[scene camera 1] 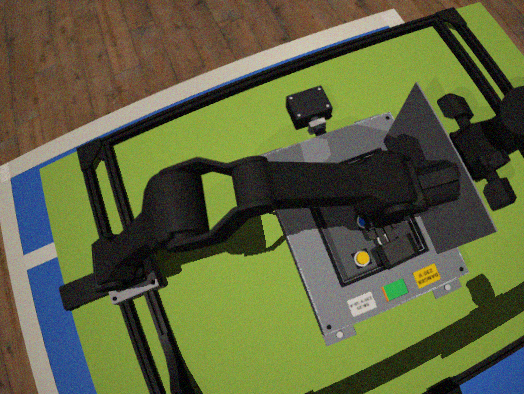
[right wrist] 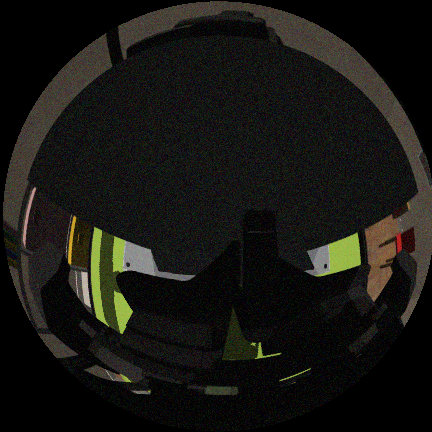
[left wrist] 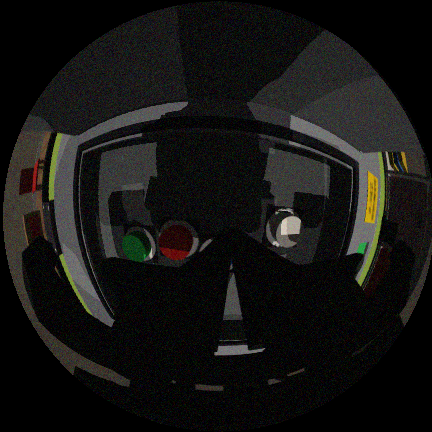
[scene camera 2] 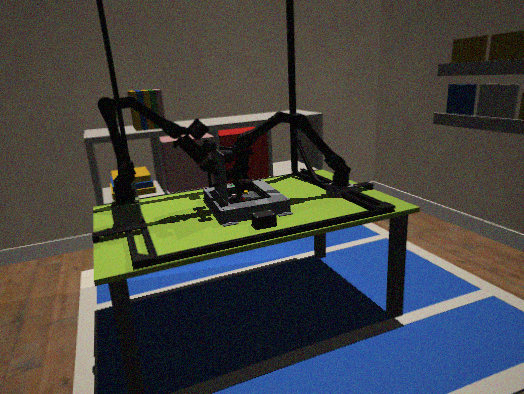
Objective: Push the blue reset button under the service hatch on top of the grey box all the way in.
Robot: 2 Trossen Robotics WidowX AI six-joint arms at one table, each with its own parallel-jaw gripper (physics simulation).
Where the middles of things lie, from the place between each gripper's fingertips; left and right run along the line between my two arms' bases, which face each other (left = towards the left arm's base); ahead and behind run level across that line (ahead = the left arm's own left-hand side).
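Labels:
White button (left wrist: 286, 229): 4 cm behind my left hand, 1 cm to the right of it. Service hatch (scene camera 1: 417, 131): 12 cm above my left hand, 10 cm to the right of it, 2 cm ahead of it.
Service hatch: 1 cm to the right of my right hand, 1 cm below it. White button: 12 cm below my right hand, 8 cm to the left of it, 6 cm behind it.

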